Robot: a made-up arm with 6 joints. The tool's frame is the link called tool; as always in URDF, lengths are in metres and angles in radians. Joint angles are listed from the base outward. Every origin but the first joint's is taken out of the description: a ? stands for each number. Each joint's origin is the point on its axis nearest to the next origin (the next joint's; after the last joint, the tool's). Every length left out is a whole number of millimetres.
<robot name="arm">
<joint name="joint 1" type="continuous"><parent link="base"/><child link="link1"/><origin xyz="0.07 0.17 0.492" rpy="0.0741 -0.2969 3.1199"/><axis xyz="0 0 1"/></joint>
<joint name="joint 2" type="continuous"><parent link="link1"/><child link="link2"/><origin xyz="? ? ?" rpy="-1.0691 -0.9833 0.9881"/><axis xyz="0 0 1"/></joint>
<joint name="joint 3" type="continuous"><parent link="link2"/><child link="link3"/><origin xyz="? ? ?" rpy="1.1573 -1.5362 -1.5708"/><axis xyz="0 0 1"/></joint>
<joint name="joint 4" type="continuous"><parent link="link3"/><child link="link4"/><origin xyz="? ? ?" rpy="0 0 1.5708"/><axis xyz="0 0 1"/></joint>
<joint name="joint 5" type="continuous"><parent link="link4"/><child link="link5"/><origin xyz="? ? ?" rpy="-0.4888 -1.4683 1.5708"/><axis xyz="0 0 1"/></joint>
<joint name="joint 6" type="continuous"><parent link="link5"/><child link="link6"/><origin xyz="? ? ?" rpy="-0.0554 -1.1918 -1.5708"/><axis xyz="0 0 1"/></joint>
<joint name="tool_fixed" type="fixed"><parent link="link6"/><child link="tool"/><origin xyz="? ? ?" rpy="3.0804 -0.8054 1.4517"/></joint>
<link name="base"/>
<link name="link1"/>
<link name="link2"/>
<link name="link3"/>
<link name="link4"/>
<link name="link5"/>
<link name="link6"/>
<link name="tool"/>
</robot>
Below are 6 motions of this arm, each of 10 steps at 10 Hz.
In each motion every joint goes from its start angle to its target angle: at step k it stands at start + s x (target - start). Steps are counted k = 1, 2, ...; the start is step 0. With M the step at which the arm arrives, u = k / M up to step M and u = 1 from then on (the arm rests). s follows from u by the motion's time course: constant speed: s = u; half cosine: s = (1 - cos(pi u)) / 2; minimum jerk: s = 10 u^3 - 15 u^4 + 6 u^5.
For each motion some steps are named. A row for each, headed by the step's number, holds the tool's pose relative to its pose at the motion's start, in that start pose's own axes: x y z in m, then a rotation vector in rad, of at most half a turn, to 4 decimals.
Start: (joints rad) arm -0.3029 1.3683 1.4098 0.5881 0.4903 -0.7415
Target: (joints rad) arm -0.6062 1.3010 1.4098 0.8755 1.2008 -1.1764
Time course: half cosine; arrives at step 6
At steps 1, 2, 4, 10:
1: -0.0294 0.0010 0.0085 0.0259 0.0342 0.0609
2: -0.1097 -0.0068 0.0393 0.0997 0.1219 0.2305
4: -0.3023 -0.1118 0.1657 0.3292 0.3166 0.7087
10: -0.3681 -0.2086 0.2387 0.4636 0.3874 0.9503

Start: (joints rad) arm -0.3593 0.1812 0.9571 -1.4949 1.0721 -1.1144
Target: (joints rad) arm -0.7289 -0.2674 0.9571 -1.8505 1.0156 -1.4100
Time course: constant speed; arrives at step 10
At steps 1, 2, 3, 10:
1: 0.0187 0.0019 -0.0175 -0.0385 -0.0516 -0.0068
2: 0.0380 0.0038 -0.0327 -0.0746 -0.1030 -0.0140
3: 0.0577 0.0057 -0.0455 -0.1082 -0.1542 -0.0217
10: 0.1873 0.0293 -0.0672 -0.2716 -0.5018 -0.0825

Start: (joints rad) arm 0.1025 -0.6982 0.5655 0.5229 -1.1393 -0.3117
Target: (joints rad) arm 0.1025 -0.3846 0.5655 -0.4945 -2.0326 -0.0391
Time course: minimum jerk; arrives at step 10
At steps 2, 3, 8, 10:
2: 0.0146 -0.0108 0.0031 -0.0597 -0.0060 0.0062
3: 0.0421 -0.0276 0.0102 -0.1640 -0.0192 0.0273
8: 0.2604 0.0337 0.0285 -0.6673 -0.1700 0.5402
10: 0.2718 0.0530 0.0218 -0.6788 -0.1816 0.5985

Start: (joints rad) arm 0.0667 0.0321 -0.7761 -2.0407 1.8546 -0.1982
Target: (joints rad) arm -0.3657 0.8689 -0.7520 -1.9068 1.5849 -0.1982
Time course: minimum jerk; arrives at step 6
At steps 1, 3, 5, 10:
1: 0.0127 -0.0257 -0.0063 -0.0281 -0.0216 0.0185
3: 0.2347 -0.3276 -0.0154 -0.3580 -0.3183 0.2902
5: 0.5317 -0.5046 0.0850 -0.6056 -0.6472 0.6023
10: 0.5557 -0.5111 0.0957 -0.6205 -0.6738 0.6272

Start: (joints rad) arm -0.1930 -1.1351 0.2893 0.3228 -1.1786 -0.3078
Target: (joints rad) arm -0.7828 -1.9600 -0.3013 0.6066 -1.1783 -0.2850
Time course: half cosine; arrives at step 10
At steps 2, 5, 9, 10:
2: 0.0323 -0.0184 0.0126 -0.0605 -0.0732 -0.0449
5: 0.1270 -0.1112 0.0994 -0.3597 -0.3409 -0.2608
9: 0.1457 -0.2093 0.2432 -0.7823 -0.5577 -0.5592
10: 0.1443 -0.2131 0.2510 -0.8057 -0.5658 -0.5756

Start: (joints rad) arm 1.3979 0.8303 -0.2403 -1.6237 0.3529 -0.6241
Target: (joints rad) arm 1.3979 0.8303 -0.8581 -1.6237 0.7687 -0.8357
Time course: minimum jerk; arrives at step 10
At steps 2, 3, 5, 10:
2: -0.0109 0.0095 0.0046 -0.0055 0.0342 -0.0136
3: -0.0294 0.0283 0.0140 -0.0133 0.0956 -0.0390
5: -0.0741 0.1005 0.0530 -0.0204 0.2856 -0.1255
10: -0.0874 0.2335 0.1245 0.0171 0.5400 -0.2704

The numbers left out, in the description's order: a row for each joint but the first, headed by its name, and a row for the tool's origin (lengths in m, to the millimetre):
joint 2: -0.193 0.014 0
joint 3: -0.154 -0.18 0
joint 4: -0.079 0.036 0
joint 5: 0.421 0.083 0
joint 6: -0.009 0.332 0
tool: 0.292 -0.223 0

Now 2 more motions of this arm.
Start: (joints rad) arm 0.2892 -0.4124 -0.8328 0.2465 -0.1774 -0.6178
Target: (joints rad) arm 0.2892 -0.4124 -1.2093 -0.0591 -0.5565 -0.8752
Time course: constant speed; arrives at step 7
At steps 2, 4, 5, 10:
2: 0.0012 -0.0478 0.0035 -0.2602 0.0582 -0.0319
4: -0.0042 -0.1036 0.0258 -0.5230 0.1336 -0.0414
5: -0.0083 -0.1324 0.0453 -0.6544 0.1777 -0.0377
10: -0.0163 -0.1874 0.1020 -0.9153 0.2787 -0.0135

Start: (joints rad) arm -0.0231 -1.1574 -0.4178 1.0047 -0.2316 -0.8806
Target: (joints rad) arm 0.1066 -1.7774 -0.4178 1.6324 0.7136 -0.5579
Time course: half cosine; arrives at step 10
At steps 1, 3, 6, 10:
1: -0.0011 0.0062 0.0018 0.0198 -0.0074 0.0035
3: -0.0157 0.0440 0.0158 0.1617 -0.0559 0.0482
6: -0.0987 0.0632 0.0419 0.4494 -0.0927 0.2823
10: -0.1860 -0.0070 0.0417 0.5769 -0.0066 0.5431

